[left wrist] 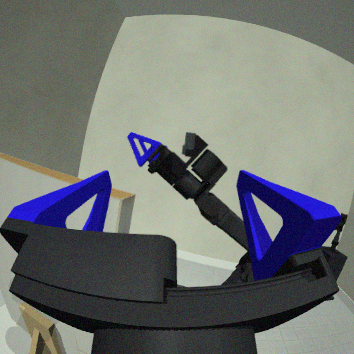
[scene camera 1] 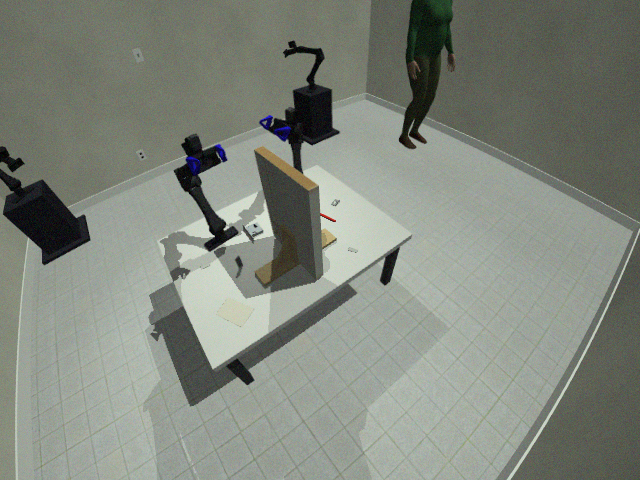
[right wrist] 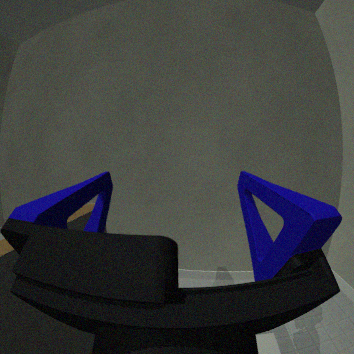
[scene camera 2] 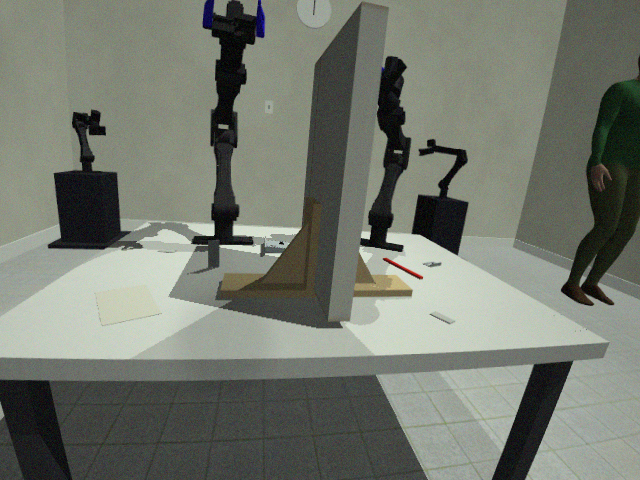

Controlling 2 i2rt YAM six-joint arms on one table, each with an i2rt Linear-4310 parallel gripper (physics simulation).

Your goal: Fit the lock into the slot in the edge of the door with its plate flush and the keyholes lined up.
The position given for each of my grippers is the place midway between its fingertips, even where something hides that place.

Note:
My left gripper (left wrist: 173, 177) is open, holding nothing. My right gripper (scene camera 1: 211, 156) is open, with nothing in its grasp. The table carries a paper sheet (scene camera 2: 118, 305). I also see a grey door (left wrist: 31, 180).
My right gripper also shows in the left wrist view (left wrist: 134, 136) and in the right wrist view (right wrist: 174, 178). The left wrist view does not show the paper sheet, which is hidden by my left gripper. The right wrist view misses the paper sheet: it is out of frame.

